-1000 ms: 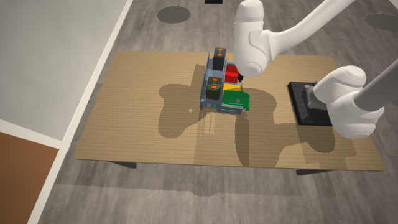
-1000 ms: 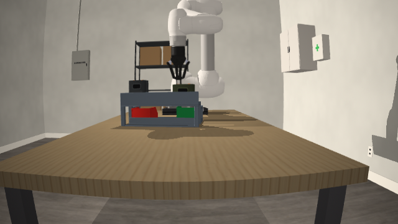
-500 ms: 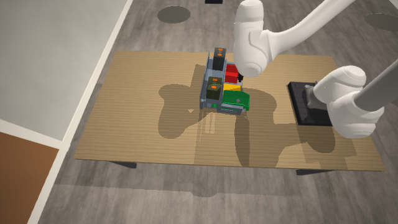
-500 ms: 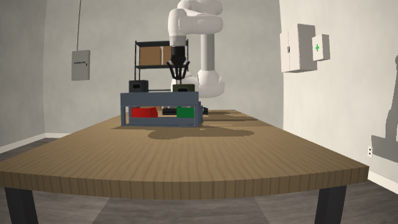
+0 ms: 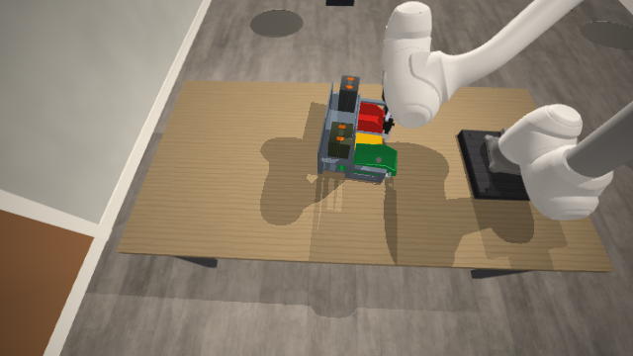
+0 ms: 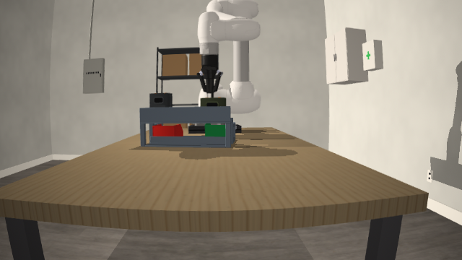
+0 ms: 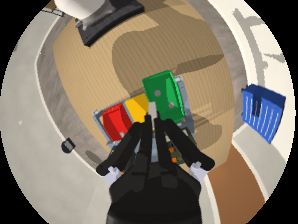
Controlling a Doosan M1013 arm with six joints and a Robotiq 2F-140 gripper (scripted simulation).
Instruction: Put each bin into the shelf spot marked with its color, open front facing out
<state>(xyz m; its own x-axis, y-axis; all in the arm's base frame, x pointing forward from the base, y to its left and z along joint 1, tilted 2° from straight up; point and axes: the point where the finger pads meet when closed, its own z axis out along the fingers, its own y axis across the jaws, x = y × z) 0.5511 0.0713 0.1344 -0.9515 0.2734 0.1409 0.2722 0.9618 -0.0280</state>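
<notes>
The green bin lies 1 cm ahead of my hand, 4 cm to the left of it and 14 cm below it. The rest, counted from my hand: red bin 6 cm ahead, 19 cm to the right, 15 cm below.
</notes>
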